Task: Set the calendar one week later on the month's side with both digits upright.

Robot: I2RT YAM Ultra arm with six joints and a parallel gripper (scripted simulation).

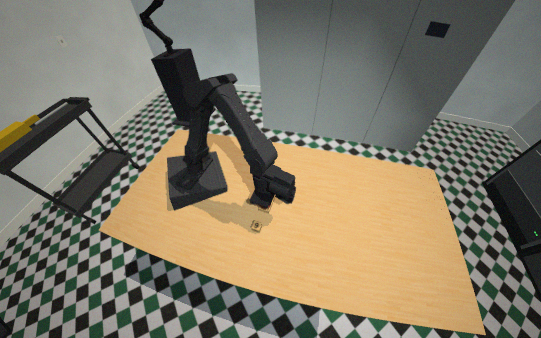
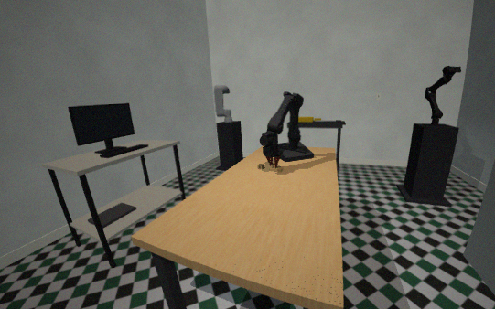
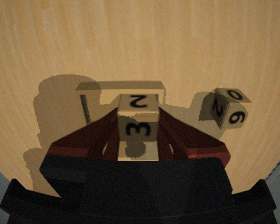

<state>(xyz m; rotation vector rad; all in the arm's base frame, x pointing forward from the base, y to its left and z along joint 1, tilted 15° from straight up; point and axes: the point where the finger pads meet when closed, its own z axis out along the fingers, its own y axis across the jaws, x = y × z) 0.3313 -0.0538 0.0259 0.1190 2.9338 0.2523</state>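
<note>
Now: hand 20 mm to the right of the wooden tray and 20 mm above it. The rest, counted from my hand: wooden cube (90 mm to the right, 10 mm below).
</note>
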